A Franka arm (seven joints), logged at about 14 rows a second.
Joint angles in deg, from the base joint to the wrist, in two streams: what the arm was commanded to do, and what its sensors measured. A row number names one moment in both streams.
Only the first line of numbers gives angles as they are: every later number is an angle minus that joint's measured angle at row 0.
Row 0, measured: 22.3 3.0 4.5 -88.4 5.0 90.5 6.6
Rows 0 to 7, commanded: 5.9 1.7 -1.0 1.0 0.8 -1.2 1.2; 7.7 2.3 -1.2 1.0 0.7 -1.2 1.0; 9.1 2.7 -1.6 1.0 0.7 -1.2 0.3; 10.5 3.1 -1.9 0.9 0.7 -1.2 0.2; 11.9 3.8 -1.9 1.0 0.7 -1.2 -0.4; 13.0 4.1 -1.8 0.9 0.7 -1.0 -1.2; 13.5 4.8 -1.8 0.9 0.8 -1.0 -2.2; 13.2 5.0 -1.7 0.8 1.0 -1.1 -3.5
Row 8, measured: 12.3 3.9 -0.5 -0.1 0.0 -0.4 -0.5
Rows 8 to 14, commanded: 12.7 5.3 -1.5 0.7 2.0 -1.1 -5.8; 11.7 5.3 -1.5 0.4 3.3 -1.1 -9.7; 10.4 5.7 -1.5 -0.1 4.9 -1.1 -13.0; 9.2 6.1 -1.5 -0.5 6.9 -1.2 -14.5; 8.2 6.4 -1.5 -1.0 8.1 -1.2 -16.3; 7.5 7.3 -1.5 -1.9 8.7 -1.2 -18.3; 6.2 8.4 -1.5 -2.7 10.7 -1.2 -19.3
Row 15, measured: 7.8 6.6 -1.4 -1.6 7.3 -0.8 -15.6
